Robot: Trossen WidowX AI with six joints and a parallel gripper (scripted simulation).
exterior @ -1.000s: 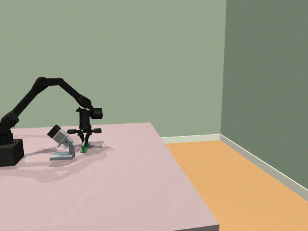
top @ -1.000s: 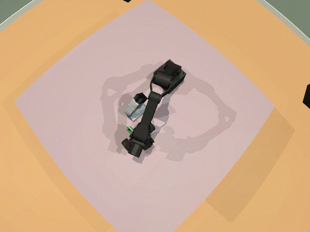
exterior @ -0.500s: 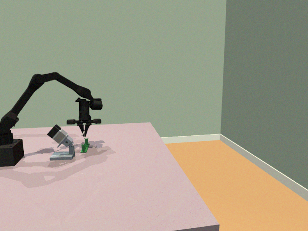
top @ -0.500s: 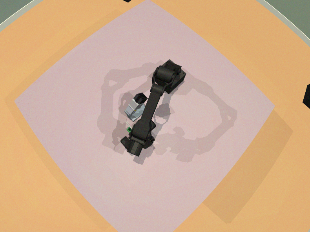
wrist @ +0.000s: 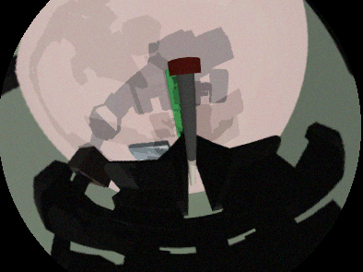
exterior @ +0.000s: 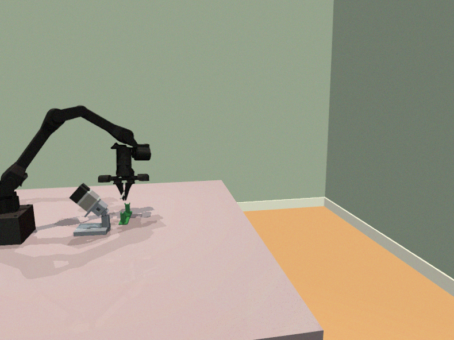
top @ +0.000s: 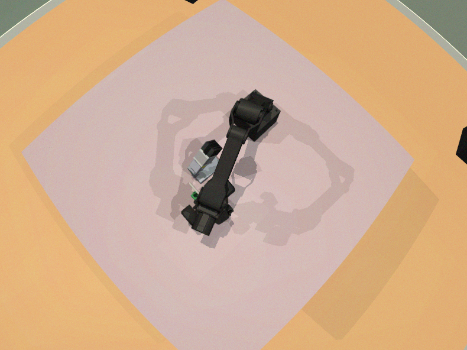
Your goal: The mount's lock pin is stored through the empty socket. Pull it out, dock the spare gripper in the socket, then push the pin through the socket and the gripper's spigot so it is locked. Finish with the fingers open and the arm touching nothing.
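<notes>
Now: gripper tip 50 mm above the green holder and 10 mm to the right of it. Also, from my gripper tip: spare gripper: 120 mm behind, 90 mm to the right, 40 mm above; then mount: 100 mm behind, 90 mm to the right, 20 mm below.
</notes>
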